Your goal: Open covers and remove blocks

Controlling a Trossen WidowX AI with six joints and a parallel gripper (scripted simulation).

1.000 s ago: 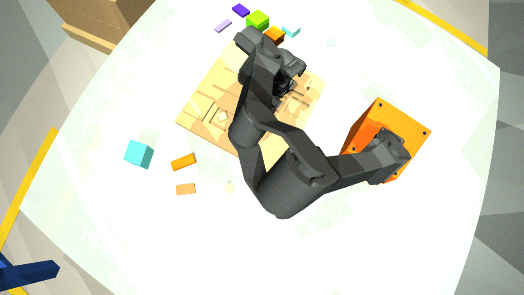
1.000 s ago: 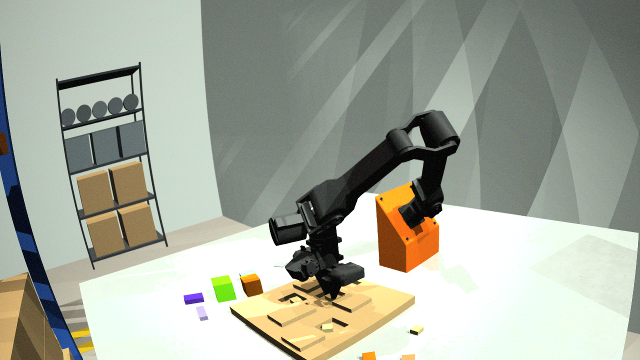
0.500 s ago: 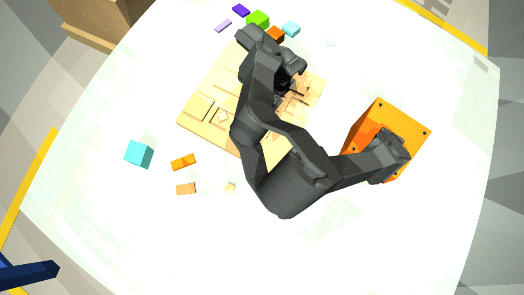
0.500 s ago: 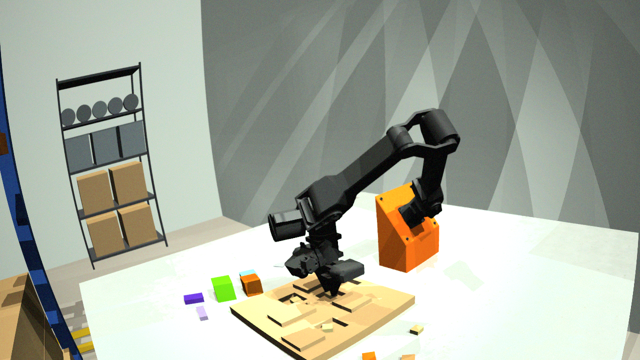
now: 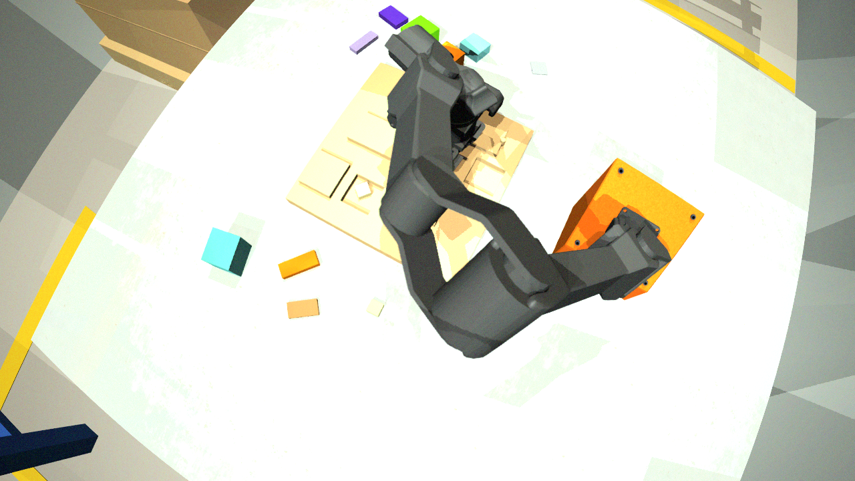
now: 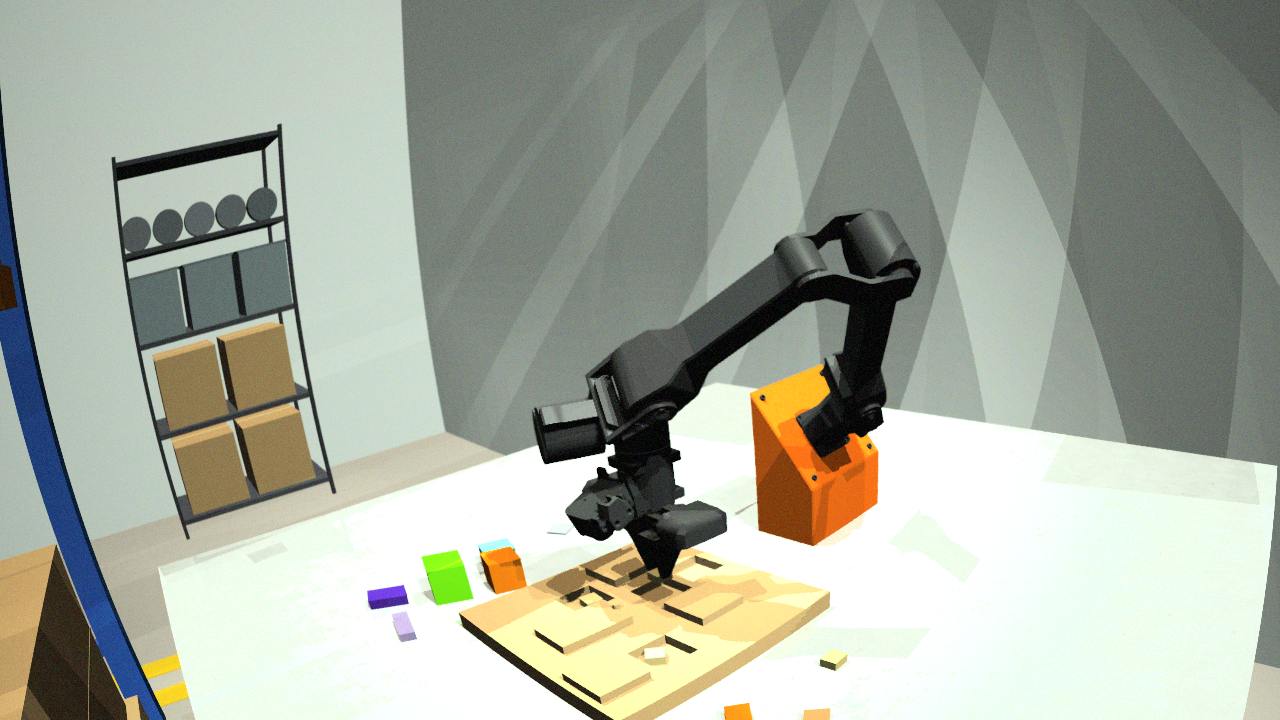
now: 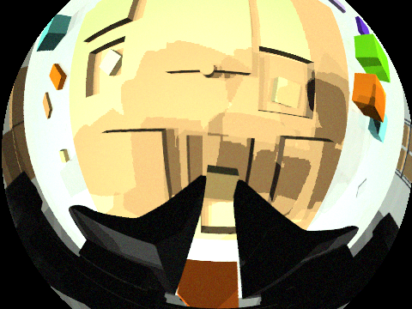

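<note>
Now: the orange flat piece 25 cm to the left of my gripper tip, 12 cm ahead of it and 4 cm below it. Also, from my gripper tip: orange cube (19 cm to the right, 10 cm ahead, 2 cm below); then green cube (21 cm to the right, 17 cm ahead, 2 cm below); then pale cyan block (25 cm to the right, 7 cm ahead, 3 cm below).
</note>
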